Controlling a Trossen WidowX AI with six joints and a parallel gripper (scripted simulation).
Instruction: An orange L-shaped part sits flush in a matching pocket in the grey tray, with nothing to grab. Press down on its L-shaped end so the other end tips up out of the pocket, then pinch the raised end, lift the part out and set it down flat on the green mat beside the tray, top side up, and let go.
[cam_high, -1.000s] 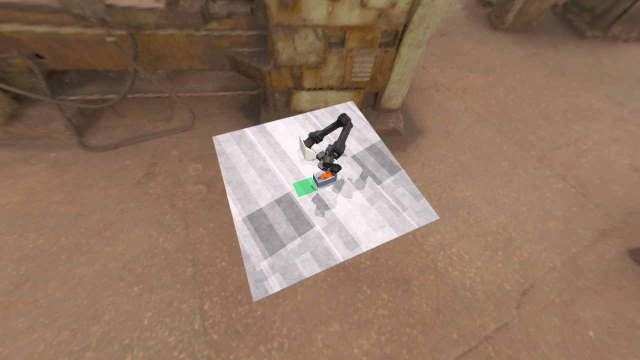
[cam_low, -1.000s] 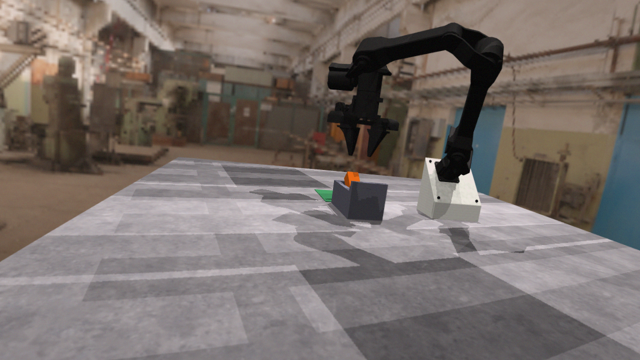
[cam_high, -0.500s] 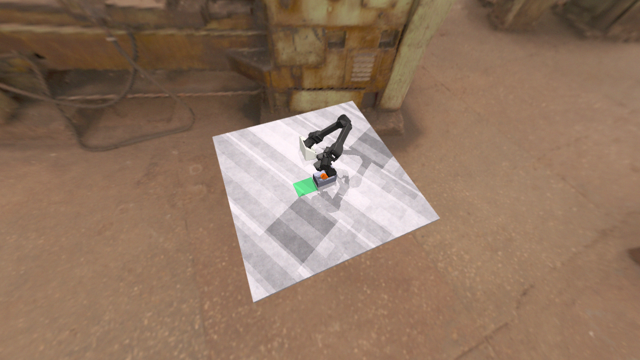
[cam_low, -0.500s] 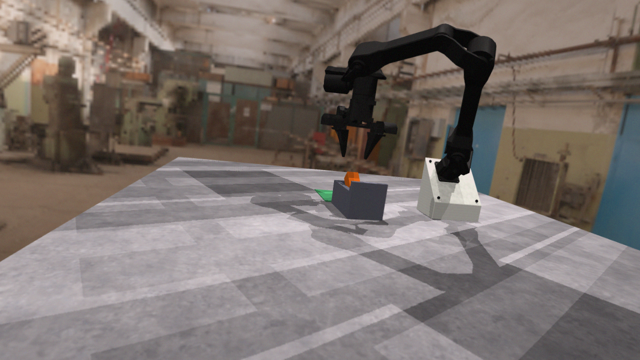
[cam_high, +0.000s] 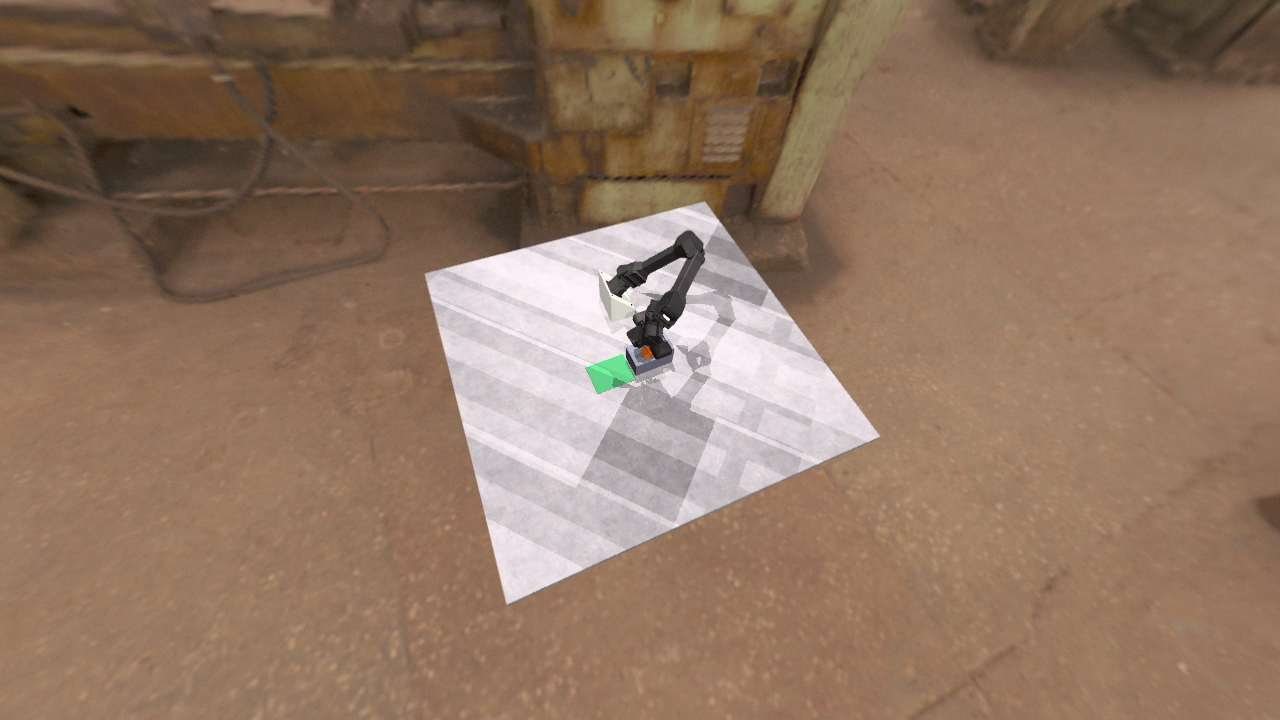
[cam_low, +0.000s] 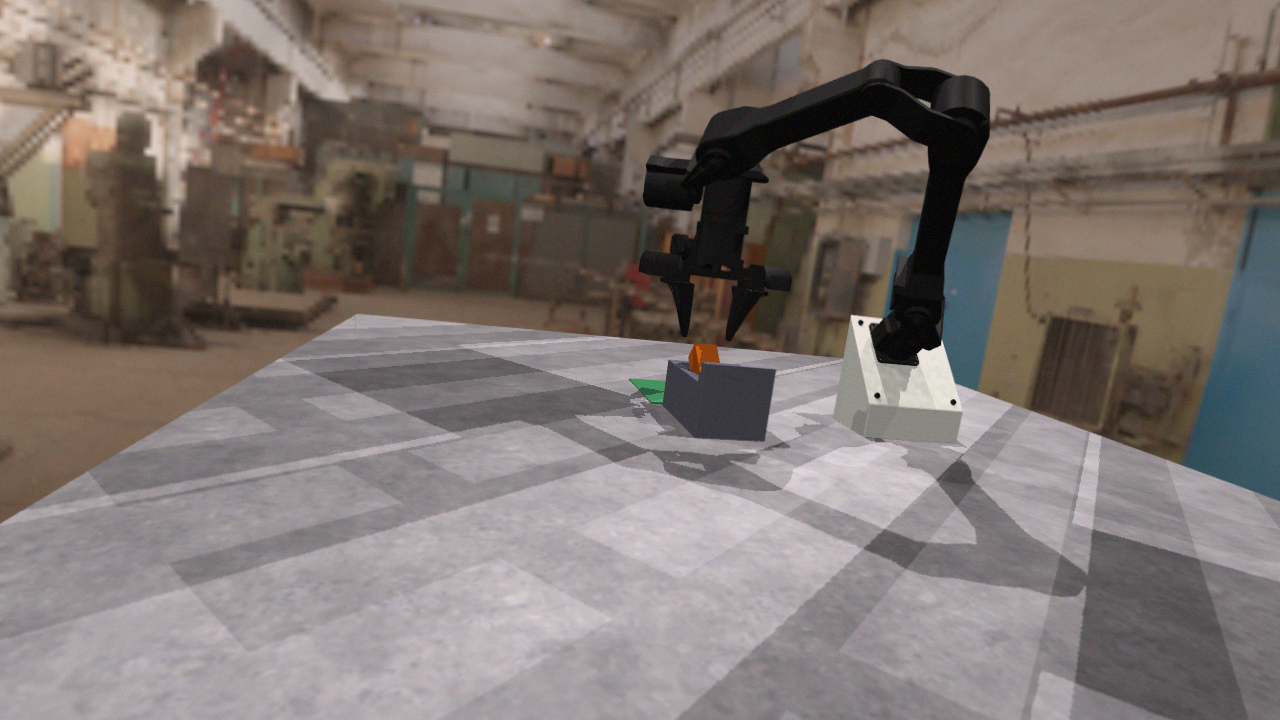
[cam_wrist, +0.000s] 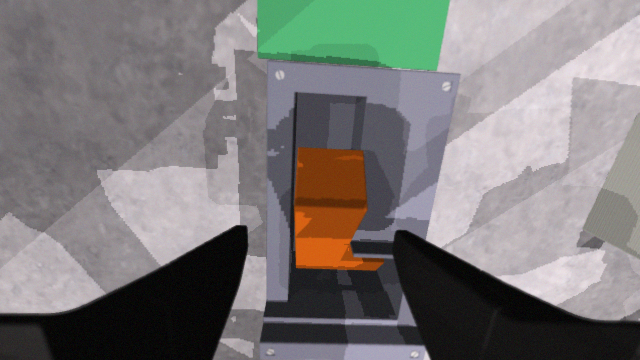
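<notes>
The orange L-shaped part is 70 mm below my gripper tip, 30 mm to the left of it and 20 mm behind it. The rest, counted from my gripper tip: green mat: 150 mm to the right, 120 mm below, 10 mm behind.
</notes>
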